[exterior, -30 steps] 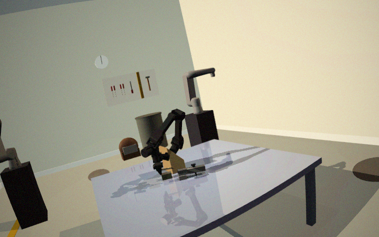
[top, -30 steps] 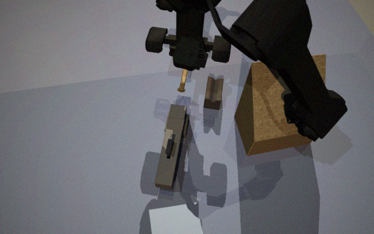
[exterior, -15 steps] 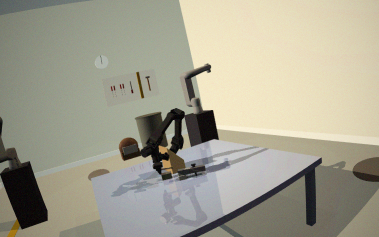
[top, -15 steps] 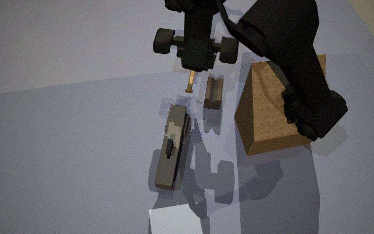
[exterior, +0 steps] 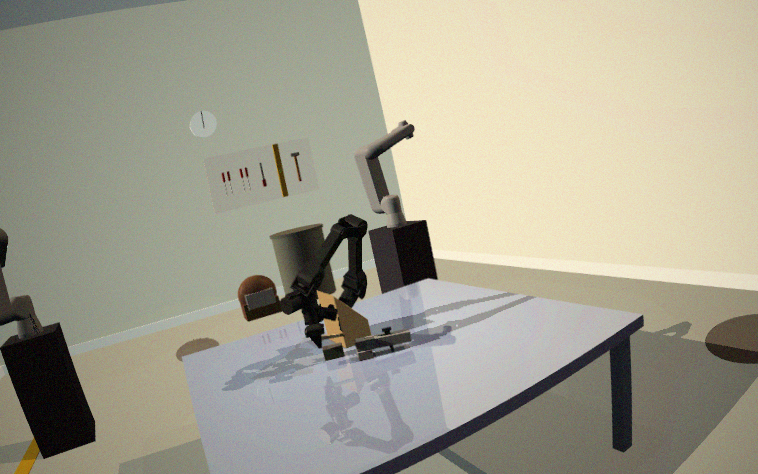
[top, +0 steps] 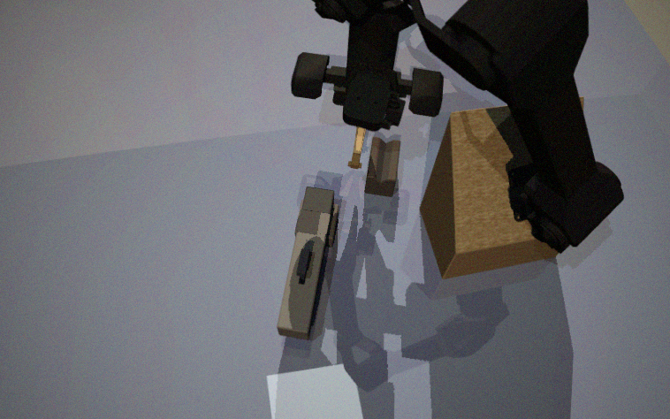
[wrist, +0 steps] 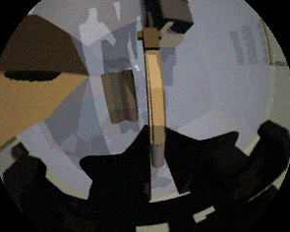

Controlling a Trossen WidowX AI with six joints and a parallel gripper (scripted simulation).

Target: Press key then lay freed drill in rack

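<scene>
Right now the drill is 4 cm to the left of my gripper tip, 3 cm above it and 2 cm ahead of it. From my gripper tip the other things lie so: dark key 19 cm to the left, 14 cm ahead; rack 5 cm to the left, 4 cm below, 2 cm behind.
</scene>
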